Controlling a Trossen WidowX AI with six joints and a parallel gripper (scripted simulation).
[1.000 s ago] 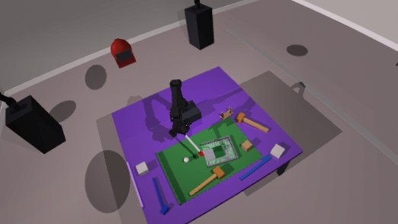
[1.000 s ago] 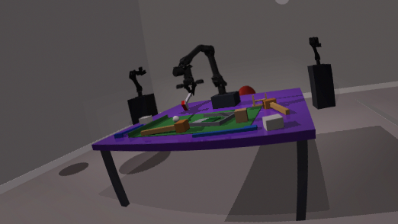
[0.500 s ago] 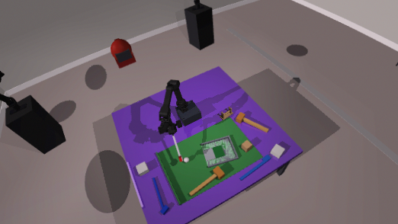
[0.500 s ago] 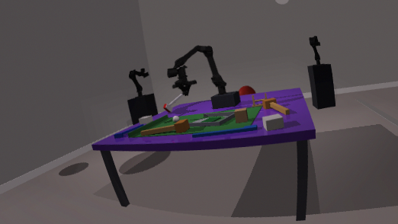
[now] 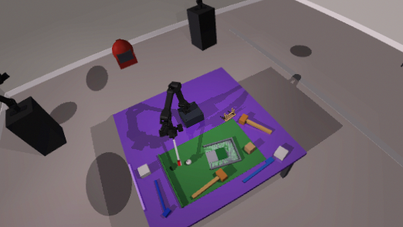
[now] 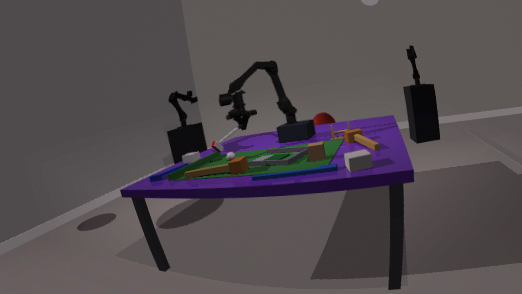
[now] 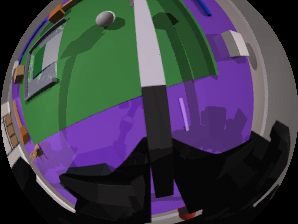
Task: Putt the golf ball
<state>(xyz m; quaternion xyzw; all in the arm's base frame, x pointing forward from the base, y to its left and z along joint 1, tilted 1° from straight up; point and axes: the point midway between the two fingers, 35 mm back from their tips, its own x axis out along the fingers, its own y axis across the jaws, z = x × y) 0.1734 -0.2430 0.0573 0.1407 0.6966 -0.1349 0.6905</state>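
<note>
Right now my gripper tip is 11 cm short of the putter and 4 cm to the left of it. The rest, counted from my gripper tip: wooden stand (8 cm ahead, 53 cm to the left, 8 cm below); then wooden block (45 cm ahead, 42 cm to the left, 8 cm below); then golf ball (22 cm ahead, 2 cm to the right, 9 cm below).
</note>
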